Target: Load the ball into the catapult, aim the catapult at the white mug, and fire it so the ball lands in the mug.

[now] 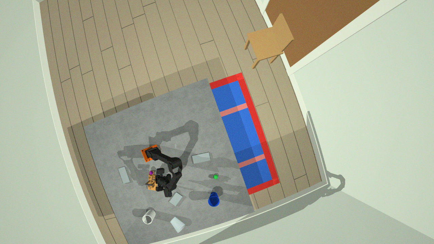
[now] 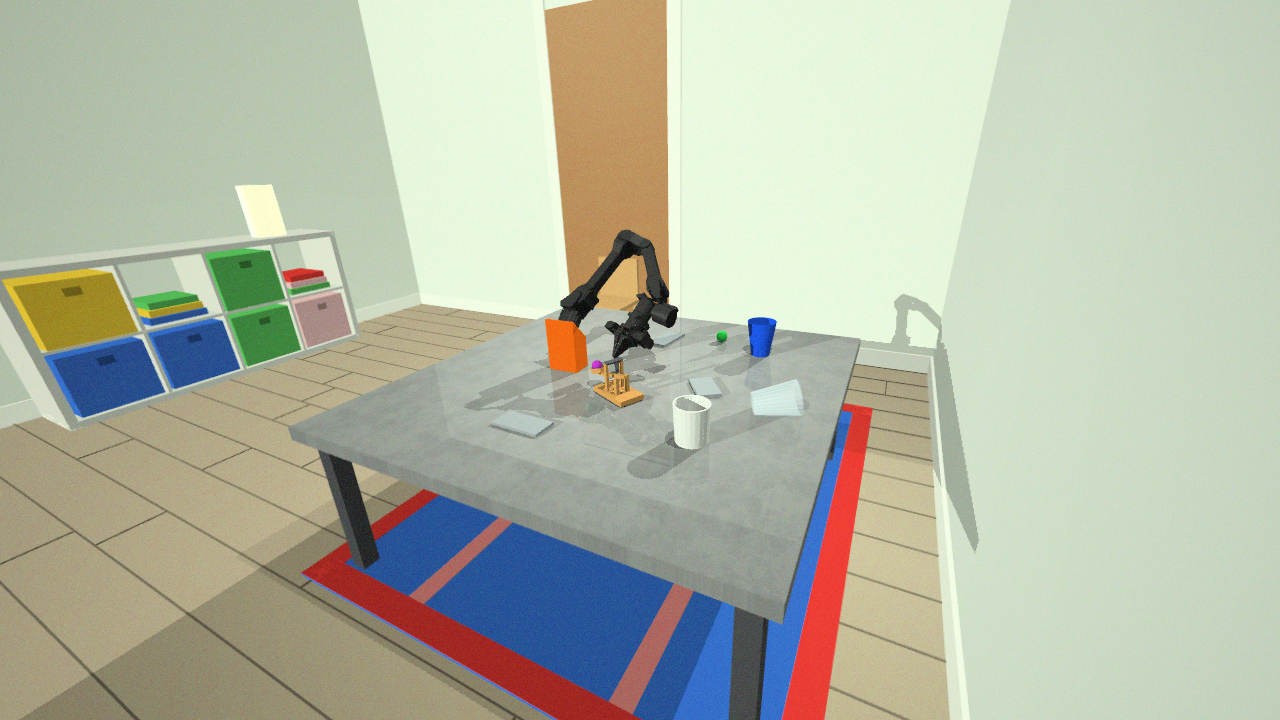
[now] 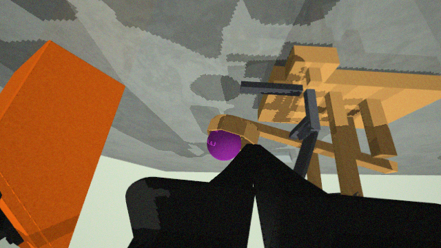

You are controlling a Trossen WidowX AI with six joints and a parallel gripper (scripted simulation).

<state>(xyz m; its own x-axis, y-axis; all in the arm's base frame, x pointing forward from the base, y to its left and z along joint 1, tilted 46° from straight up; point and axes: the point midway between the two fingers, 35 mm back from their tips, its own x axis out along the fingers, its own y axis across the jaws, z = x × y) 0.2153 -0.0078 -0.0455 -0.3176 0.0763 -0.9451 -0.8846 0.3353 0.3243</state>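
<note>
The purple ball lies 40 mm behind my gripper tip, 30 mm to the right of it and 20 mm below it. Round my gripper tip: white mug (330 mm ahead, 240 mm to the right, 50 mm below); then green ball (460 mm to the left, 210 mm ahead, 60 mm below); then wooden catapult (50 mm to the right, 30 mm below, 30 mm ahead).
</note>
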